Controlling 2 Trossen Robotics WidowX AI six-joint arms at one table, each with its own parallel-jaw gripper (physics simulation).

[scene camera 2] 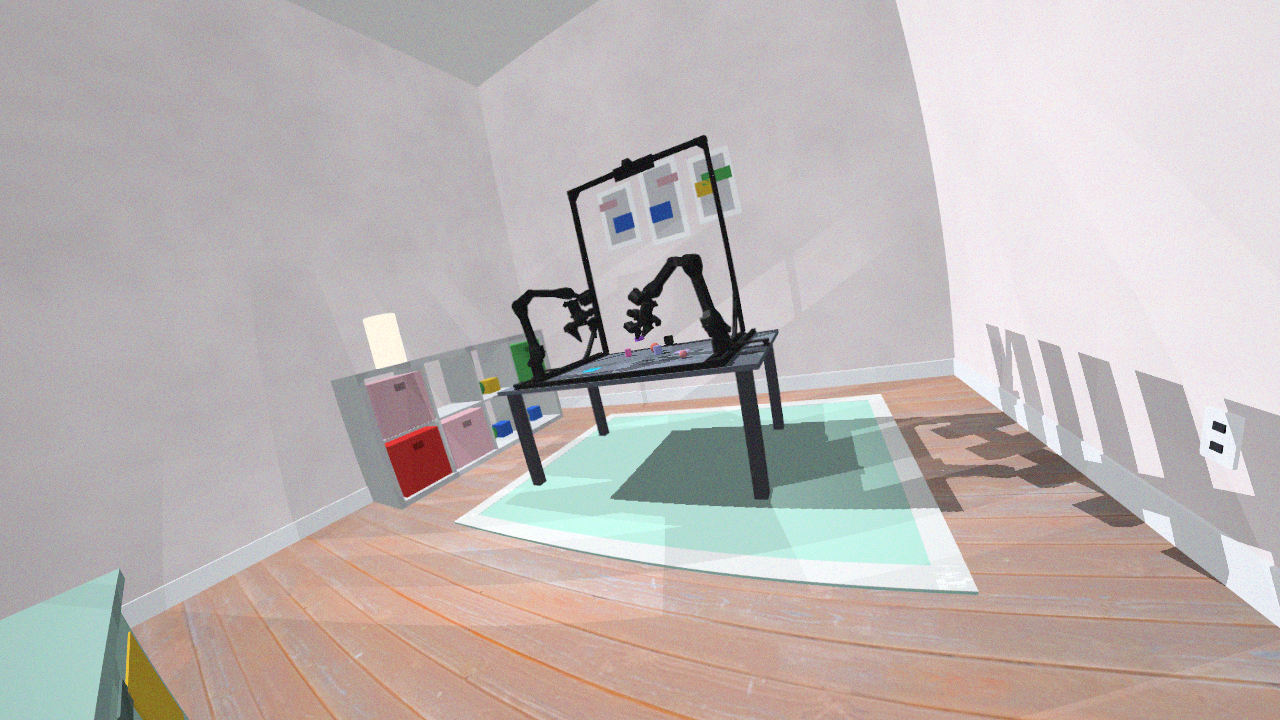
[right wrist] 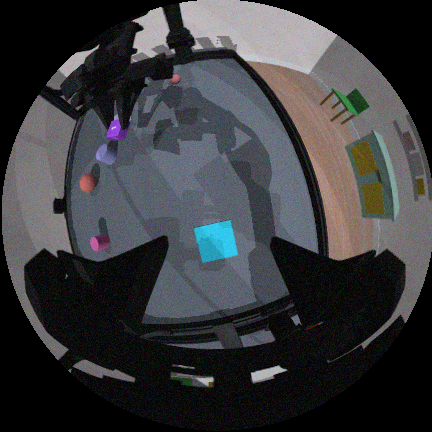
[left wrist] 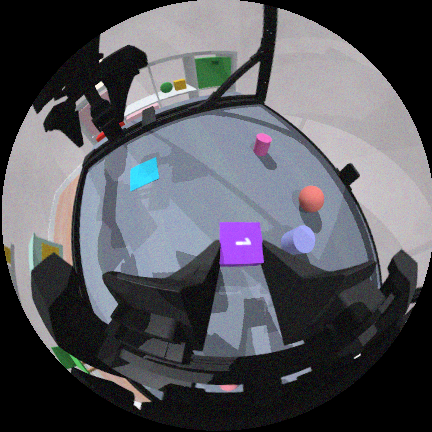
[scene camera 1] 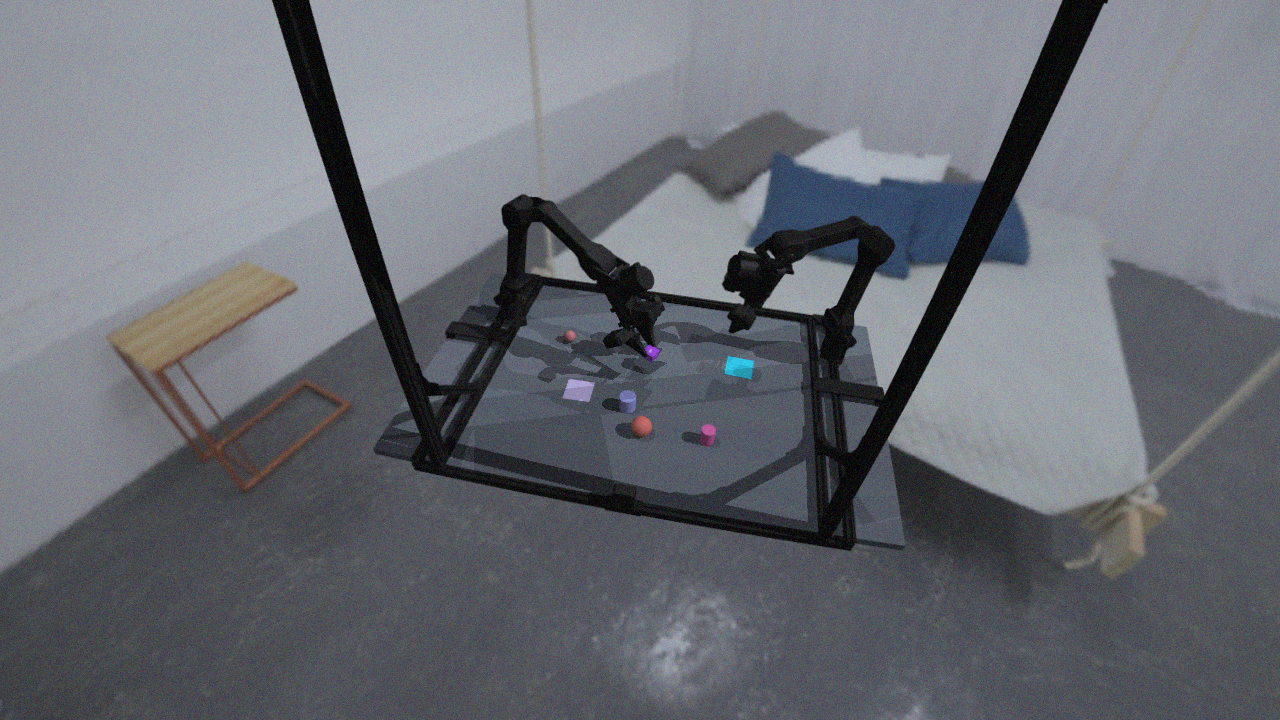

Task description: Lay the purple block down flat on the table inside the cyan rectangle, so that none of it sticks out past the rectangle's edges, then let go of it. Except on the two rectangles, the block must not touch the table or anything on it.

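Frame: origin at the left arm's base, x ahead, y left, z up, level; millimetres.
Seen in the pictures: left gripper, fingertip midpoint: (scene camera 2: 639, 338) (right wrist: 117, 129) (left wrist: 239, 244) (scene camera 1: 650, 353); right gripper, fingertip midpoint: (scene camera 2: 589, 340) (right wrist: 220, 241) (left wrist: 97, 134); left arm's base at its link origin: (scene camera 2: 723, 350) (right wrist: 183, 57) (scene camera 1: 513, 315); right arm's base at its link origin: (scene camera 2: 539, 376) (right wrist: 277, 320) (left wrist: 116, 135) (scene camera 1: 832, 354).
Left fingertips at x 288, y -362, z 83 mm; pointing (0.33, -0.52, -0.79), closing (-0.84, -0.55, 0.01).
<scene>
Pixels of each thing's middle, then the offset from my left fingertips to it. "spot": a spot on its surface instead.
- purple block at the middle of its body: (left wrist: 239, 244) (right wrist: 117, 129) (scene camera 1: 650, 353) (scene camera 2: 639, 338) dx +0, dy +0, dz +0 mm
- cyan rectangle at a spot on its surface: (right wrist: 216, 241) (left wrist: 142, 172) (scene camera 1: 739, 367) (scene camera 2: 591, 369) spot: dx +259, dy -27, dz -101 mm
- lilac rectangle at a spot on its surface: (scene camera 1: 579, 390) spot: dx -182, dy +25, dz -101 mm
- blue-violet cylinder at the middle of its body: (left wrist: 296, 240) (scene camera 1: 627, 401) (right wrist: 106, 154) dx -83, dy -69, dz -81 mm
- orange-red ball at the middle of its body: (left wrist: 310, 198) (scene camera 1: 641, 426) (right wrist: 87, 182) dx -79, dy -157, dz -77 mm
- magenta cylinder at the middle of its body: (scene camera 1: 707, 435) (left wrist: 261, 144) (right wrist: 99, 241) dx +62, dy -230, dz -81 mm
- small pink ball at the middle of its body: (left wrist: 228, 383) (scene camera 1: 569, 336) (right wrist: 174, 78) dx -154, dy +223, dz -85 mm
The purple block (scene camera 1: 652, 352) (scene camera 2: 639, 338) (left wrist: 241, 243) (right wrist: 116, 130) is between the fingertips of my left gripper (left wrist: 239, 244), which is shut on it and holds it above the table. A white mark shows on its face in the left wrist view. The cyan rectangle (scene camera 1: 739, 367) (scene camera 2: 592, 369) (left wrist: 144, 174) (right wrist: 216, 241) lies flat on the table, to the right of the block in scene camera 1. My right gripper (right wrist: 220, 241) is open and empty, above the table near the cyan rectangle. A lilac rectangle (scene camera 1: 579, 390) lies to the left of the block in scene camera 1.
A blue-violet cylinder (scene camera 1: 627, 402) (left wrist: 298, 239) (right wrist: 106, 154), an orange-red ball (scene camera 1: 641, 427) (left wrist: 311, 199) (right wrist: 88, 183) and a magenta cylinder (scene camera 1: 708, 435) (left wrist: 262, 144) (right wrist: 100, 243) stand toward the front in scene camera 1. A small pink ball (scene camera 1: 570, 335) (right wrist: 175, 79) lies at the left. A black frame surrounds the table.
</scene>
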